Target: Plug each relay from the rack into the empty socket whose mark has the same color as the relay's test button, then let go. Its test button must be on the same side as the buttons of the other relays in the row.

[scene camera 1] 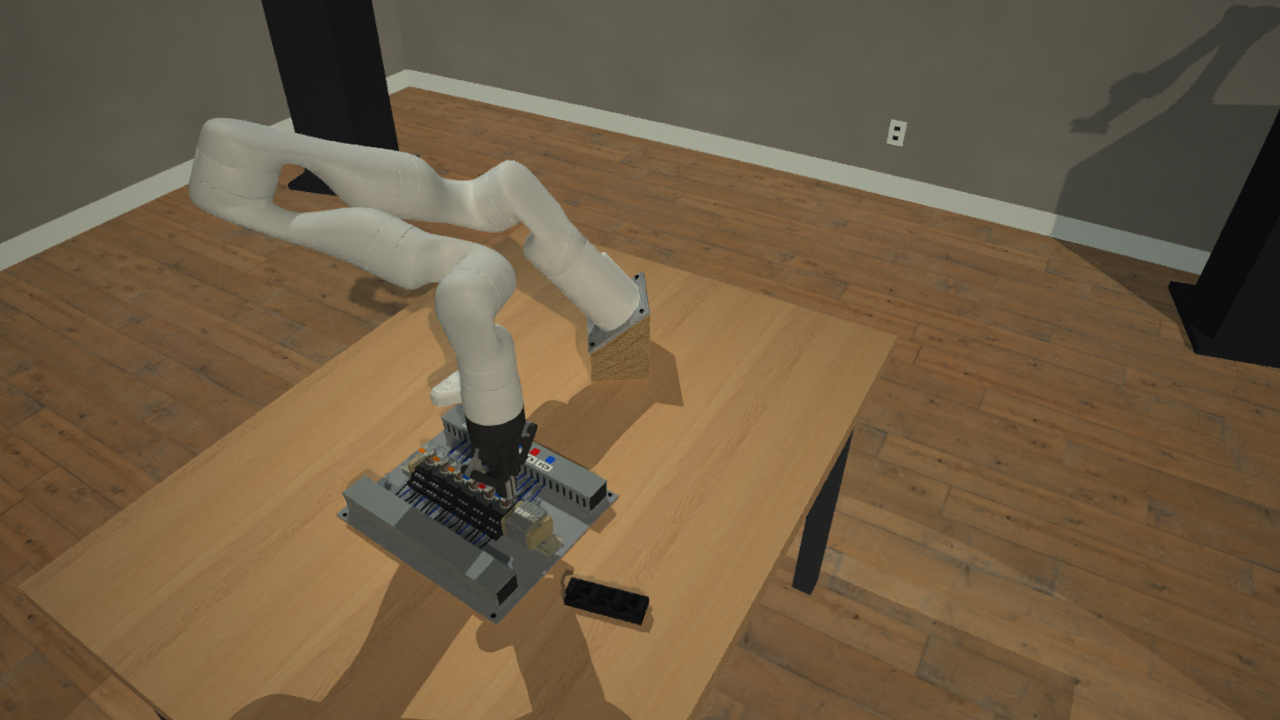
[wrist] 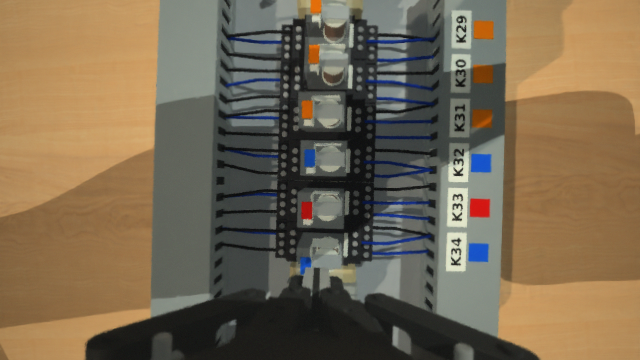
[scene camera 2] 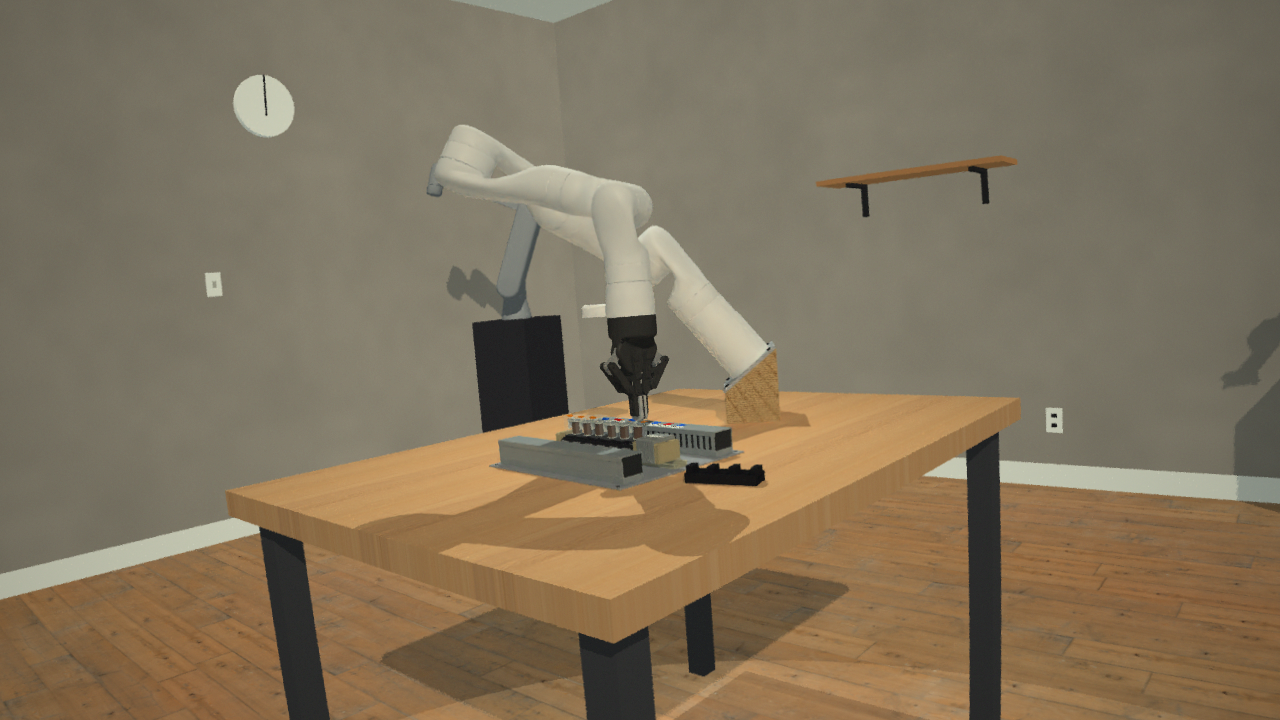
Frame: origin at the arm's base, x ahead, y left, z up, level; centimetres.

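Seen in the pictures: gripper, fingertip midpoint: [scene camera 1: 507, 495] [wrist: 316, 284] [scene camera 2: 639, 419]; arm's base, link origin: [scene camera 1: 618, 310] [scene camera 2: 750, 363].
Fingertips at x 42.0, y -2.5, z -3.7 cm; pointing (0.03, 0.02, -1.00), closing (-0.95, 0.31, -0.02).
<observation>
Pixels of each thing's top centre, then the offset from my fingertips to it. Level surfaces: height alone.
- red-button relay, top centre: [wrist: 322, 208] [scene camera 1: 485, 481] [scene camera 2: 621, 417] dx -1.5, dy -4.1, dz +0.0 cm
- red mark, top centre: [wrist: 479, 208] dx -11.6, dy -1.0, dz -2.8 cm
- K34 blue mark, top centre: [wrist: 478, 252] dx -10.7, dy +1.9, dz -2.8 cm
- black rack, top centre: [scene camera 1: 606, 593] [scene camera 2: 723, 465] dx +8.0, dy +17.0, dz -4.8 cm
- beige block, top centre: [scene camera 1: 525, 514] [scene camera 2: 655, 436] dx +0.6, dy +2.7, dz -2.5 cm
- wooden table, surface height: dz -7.2 cm
In the wrist view relays stand in the row of sockets, all buttons on the left. Orange-button relays [wrist: 328, 111] stand at K29, K30 and K31. A blue-button relay [wrist: 330, 157] is at K32, a red-button relay [wrist: 327, 207] at K33 and another blue-button relay [wrist: 326, 250] at K34. Each button matches its mark, such as the red mark [wrist: 480, 208] and the K34 blue mark [wrist: 478, 252]. My gripper [scene camera 1: 511, 492] [scene camera 2: 639, 413] [wrist: 316, 284] is shut and empty, at the K34 relay's lower edge; contact is unclear. The black rack [scene camera 1: 617, 611] [scene camera 2: 725, 480] shows no relays.
Grey wire ducts [scene camera 1: 420, 546] [wrist: 187, 200] flank the row. A beige block [scene camera 1: 529, 526] [scene camera 2: 657, 448] stands at the row's near end. The rack lies on the wooden table [scene camera 1: 760, 394] [scene camera 2: 895, 429], beside the panel. Thin wires run from the sockets to both ducts.
</observation>
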